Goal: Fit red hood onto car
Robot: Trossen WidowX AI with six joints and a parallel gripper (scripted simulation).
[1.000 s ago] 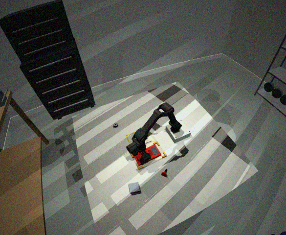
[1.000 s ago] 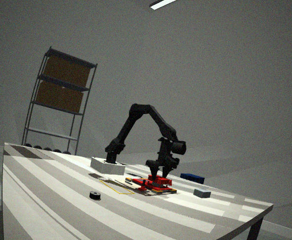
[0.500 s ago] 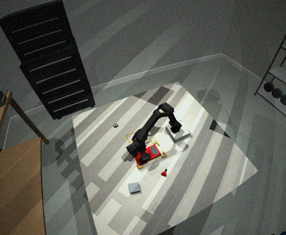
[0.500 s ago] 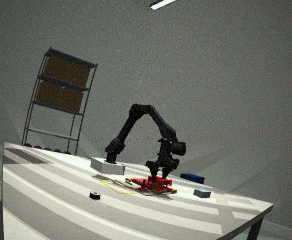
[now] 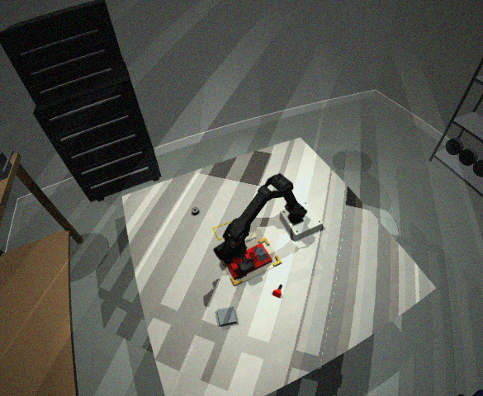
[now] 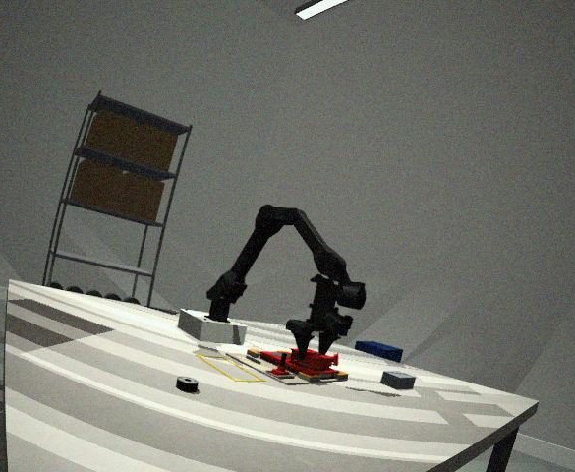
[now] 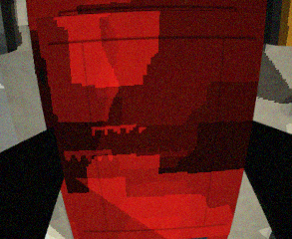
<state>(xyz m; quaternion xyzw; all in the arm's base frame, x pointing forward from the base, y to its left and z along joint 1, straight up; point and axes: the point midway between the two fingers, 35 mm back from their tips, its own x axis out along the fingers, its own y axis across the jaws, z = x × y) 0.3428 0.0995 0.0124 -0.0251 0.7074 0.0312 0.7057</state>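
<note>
Right now the grey engine block is 2 cm below my gripper tip. From my gripper tip the other things lie so: red hood 1 cm above; black wheel 11 cm ahead, 41 cm to the right, 3 cm below.
</note>
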